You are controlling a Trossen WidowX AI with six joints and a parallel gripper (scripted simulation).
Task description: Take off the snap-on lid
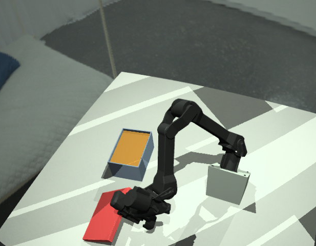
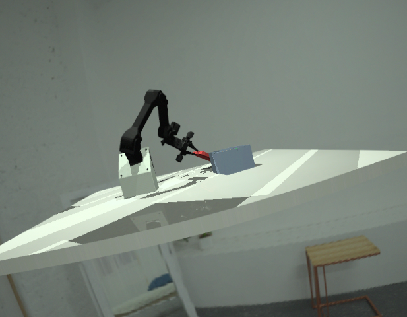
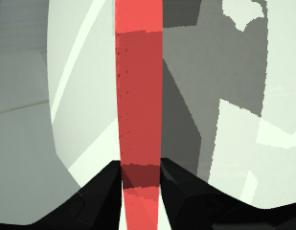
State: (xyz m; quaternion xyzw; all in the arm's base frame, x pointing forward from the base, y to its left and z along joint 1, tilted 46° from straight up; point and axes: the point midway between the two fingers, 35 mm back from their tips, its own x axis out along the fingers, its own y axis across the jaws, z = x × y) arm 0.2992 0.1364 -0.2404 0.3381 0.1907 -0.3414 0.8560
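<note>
The red lid is 70 mm ahead of my gripper tip, 50 mm below it and 10 mm to the left of it. The rest, counted from my gripper tip: storage box (320 mm to the right, 100 mm ahead, 60 mm below).
</note>
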